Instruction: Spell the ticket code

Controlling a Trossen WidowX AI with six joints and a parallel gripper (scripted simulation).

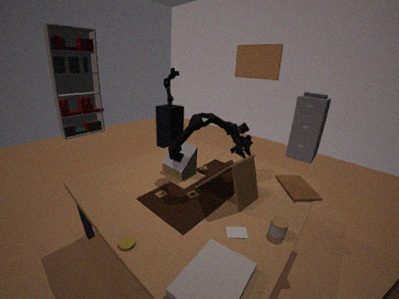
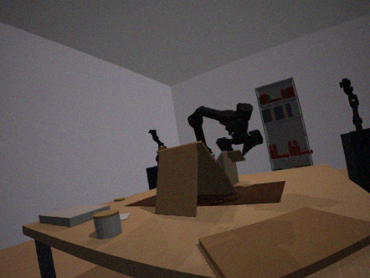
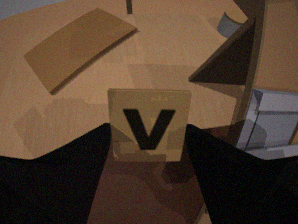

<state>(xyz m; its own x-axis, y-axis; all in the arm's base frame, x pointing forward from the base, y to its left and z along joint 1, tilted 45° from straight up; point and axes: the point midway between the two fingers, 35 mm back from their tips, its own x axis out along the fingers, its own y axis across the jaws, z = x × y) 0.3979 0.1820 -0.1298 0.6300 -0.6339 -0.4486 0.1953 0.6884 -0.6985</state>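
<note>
Right now my gripper tip is 4 cm past the tile marked e and 18 cm to the left of it. From my gripper tip the other things lie so: white ticket: 10 cm behind, 19 cm to the right, 7 cm below; then tile marked v: right at my gripper tip; then tile marked t: 5 cm behind, 24 cm to the right.
</note>
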